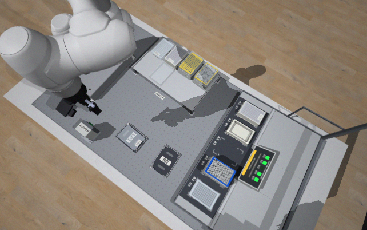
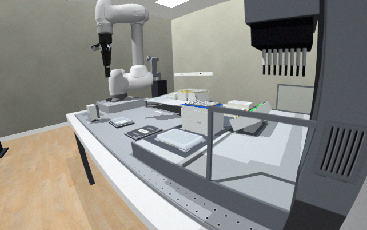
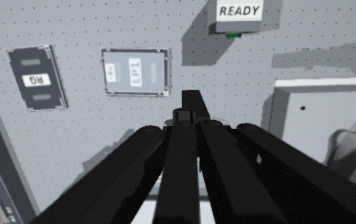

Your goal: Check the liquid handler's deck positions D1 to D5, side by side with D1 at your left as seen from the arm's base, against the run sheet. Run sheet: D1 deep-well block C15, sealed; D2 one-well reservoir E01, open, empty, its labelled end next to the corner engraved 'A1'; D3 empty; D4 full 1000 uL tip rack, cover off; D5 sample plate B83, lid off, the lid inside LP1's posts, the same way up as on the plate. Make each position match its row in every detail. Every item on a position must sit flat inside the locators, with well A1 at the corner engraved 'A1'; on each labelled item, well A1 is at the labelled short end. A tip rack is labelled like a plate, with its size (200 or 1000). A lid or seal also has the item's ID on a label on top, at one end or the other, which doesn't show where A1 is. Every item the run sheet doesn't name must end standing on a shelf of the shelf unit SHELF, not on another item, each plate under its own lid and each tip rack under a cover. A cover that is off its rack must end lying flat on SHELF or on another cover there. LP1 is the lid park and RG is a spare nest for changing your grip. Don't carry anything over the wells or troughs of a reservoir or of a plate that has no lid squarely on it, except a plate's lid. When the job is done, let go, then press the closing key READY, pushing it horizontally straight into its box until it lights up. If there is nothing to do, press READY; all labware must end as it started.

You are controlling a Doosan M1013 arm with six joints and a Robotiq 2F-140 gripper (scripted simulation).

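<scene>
The ready box lies 230 mm below my hand, 90 mm to the right of it and 80 mm behind it. The rest, counted from my hand: blue-rimmed tip rack: 570 mm ahead, 180 mm below, 130 mm to the left; then cream reservoir: 560 mm ahead, 390 mm to the left, 240 mm below; then shelf: 470 mm to the left, 240 mm below, 70 mm ahead.
</scene>
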